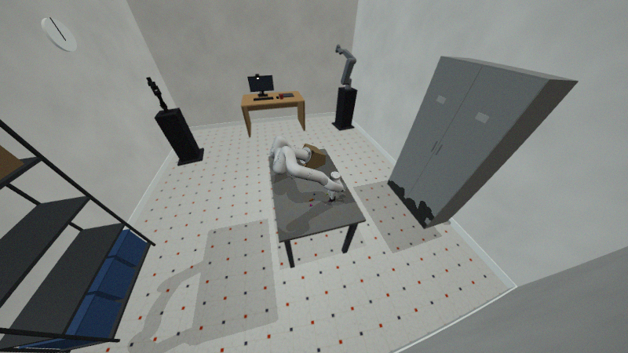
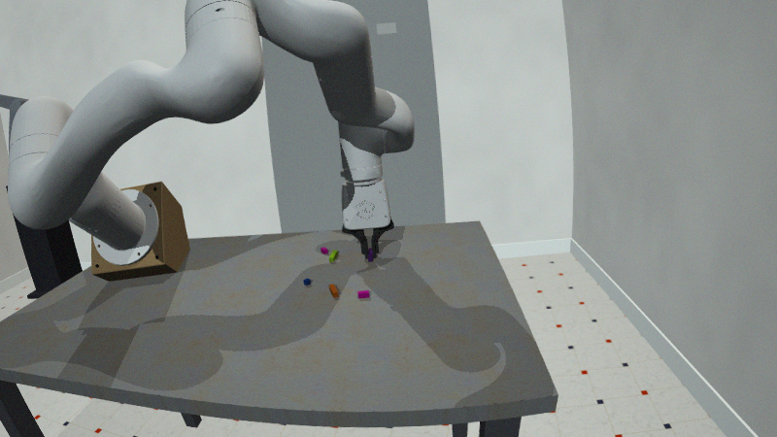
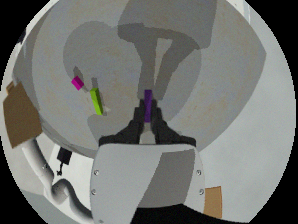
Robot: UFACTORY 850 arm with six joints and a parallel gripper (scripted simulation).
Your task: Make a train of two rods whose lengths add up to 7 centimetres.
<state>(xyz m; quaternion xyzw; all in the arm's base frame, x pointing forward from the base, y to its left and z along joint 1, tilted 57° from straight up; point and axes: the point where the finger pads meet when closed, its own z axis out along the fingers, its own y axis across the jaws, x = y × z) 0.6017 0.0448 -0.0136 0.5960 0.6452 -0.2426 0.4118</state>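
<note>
Right now the purple rod is 20 mm below my hand. The rest, counted from my hand: lime rod: 80 mm behind, 20 mm to the left, 20 mm below; blue rod: 130 mm behind, 120 mm to the right, 20 mm below; orange rod: 170 mm to the right, 80 mm behind, 20 mm below.
</note>
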